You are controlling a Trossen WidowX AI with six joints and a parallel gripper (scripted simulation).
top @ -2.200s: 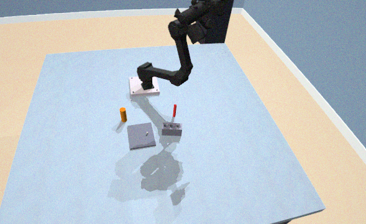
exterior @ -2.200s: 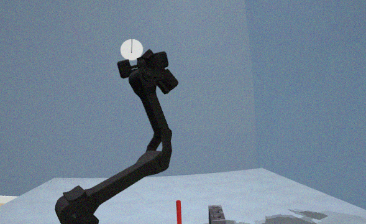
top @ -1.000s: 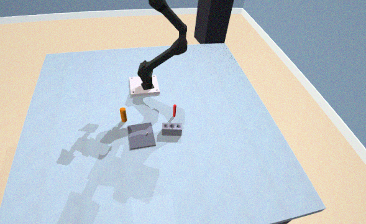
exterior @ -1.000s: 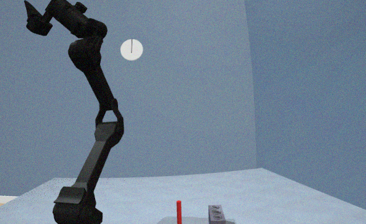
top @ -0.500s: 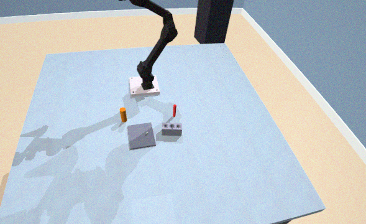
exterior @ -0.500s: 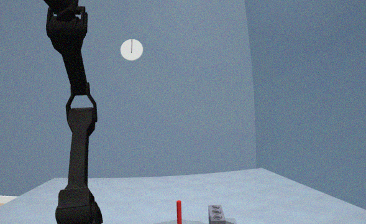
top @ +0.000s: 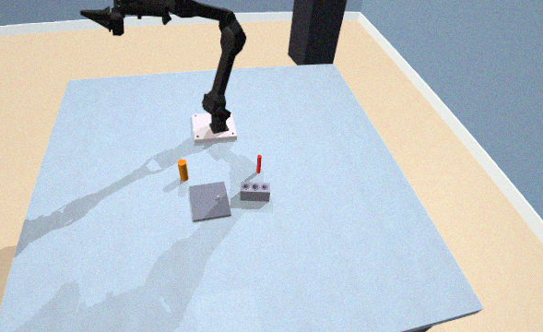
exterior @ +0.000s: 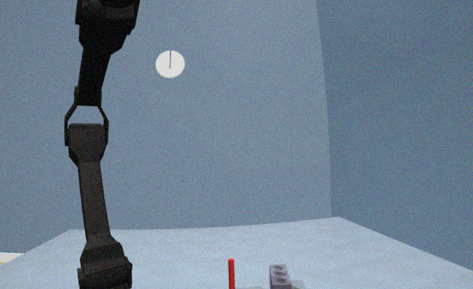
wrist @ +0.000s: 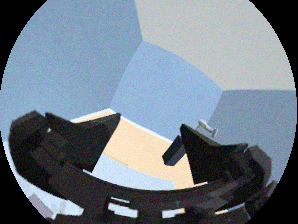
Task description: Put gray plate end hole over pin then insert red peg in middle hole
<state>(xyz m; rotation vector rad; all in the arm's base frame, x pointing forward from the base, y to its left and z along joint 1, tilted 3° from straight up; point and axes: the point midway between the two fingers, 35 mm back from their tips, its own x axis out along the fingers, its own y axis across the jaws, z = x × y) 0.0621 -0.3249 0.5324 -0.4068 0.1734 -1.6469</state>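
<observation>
Now: gripper tip 32 cm short of the plate, 37 cm to the right of it and 52 cm above it. The rest, counted from my gripper tip: gray square base: 29 cm ahead, 24 cm to the left, 55 cm below.
</observation>
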